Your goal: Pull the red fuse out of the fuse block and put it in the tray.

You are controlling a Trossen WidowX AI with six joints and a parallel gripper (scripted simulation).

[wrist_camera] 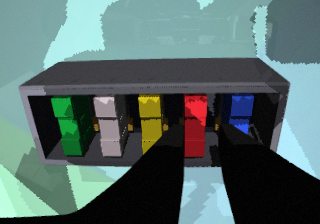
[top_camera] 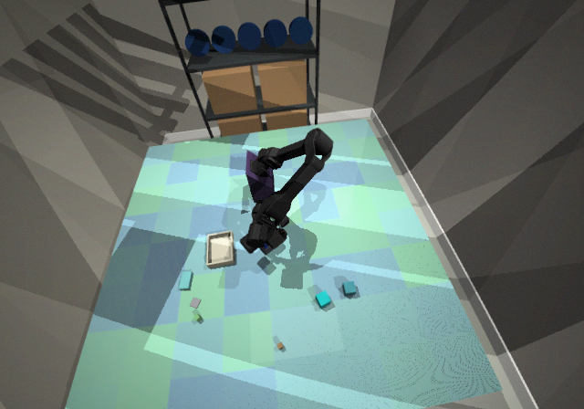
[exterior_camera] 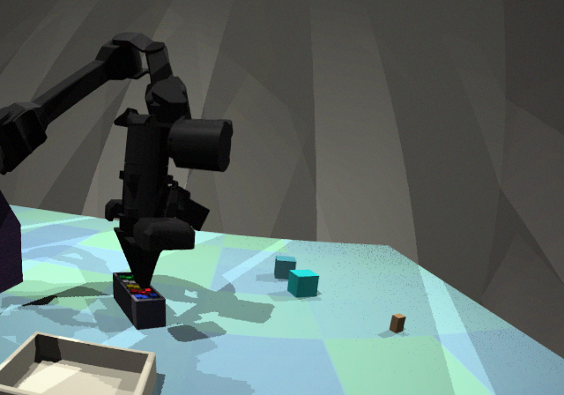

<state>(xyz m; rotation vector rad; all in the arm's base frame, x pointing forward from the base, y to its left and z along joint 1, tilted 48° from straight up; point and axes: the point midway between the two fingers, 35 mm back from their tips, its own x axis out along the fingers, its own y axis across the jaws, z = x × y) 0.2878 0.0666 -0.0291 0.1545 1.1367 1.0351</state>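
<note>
My gripper tip is now 2 cm above the red fuse. Round my gripper tip: brown piece: 35 cm ahead, 3 cm below, 2 cm to the left; then beige tray: 19 cm to the right, 4 cm below, 1 cm behind; then grey piece: 28 cm to the right, 19 cm ahead, 4 cm below.
</note>
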